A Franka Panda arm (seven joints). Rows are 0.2 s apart.
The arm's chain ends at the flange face. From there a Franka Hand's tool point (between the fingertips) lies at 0.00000 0.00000 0.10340 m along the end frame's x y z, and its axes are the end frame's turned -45 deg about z.
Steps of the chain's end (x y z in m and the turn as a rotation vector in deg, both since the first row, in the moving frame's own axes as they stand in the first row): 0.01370 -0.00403 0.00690 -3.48 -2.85 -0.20; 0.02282 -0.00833 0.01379 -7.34 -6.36 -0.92; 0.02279 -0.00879 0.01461 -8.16 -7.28 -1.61; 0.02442 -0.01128 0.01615 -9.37 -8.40 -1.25
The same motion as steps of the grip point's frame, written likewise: 0.00447 0.00765 0.00658 -0.45 -4.48 -0.20; 0.00464 0.01163 0.01231 -0.69 -9.69 -0.92; 0.00277 0.01129 0.01273 -0.62 -10.92 -1.61; 0.00276 0.01077 0.01367 -0.69 -12.57 -1.25
